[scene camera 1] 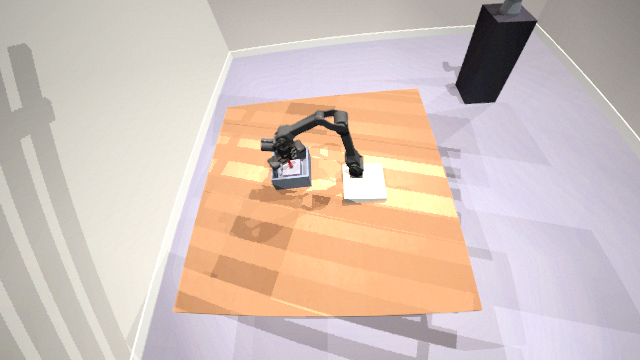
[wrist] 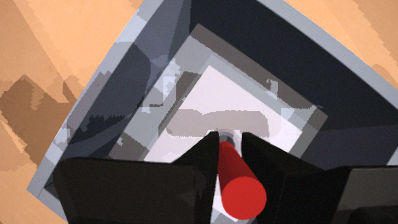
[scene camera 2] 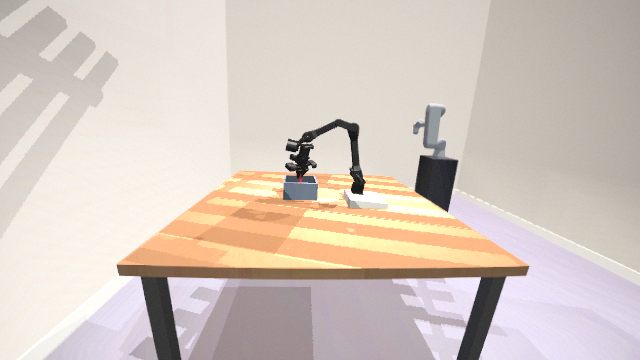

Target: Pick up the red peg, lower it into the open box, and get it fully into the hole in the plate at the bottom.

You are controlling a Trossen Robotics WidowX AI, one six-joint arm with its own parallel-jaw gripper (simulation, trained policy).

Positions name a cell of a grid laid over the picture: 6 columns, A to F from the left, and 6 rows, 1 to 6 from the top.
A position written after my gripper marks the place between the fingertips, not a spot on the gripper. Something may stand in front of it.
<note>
In view: my gripper (wrist: D4), a red peg (wrist: D6) and a grey box (scene camera 1: C4).
The grey box is seen too in the wrist view (wrist: E2) and in scene camera 2 (scene camera 2: C4).
</note>
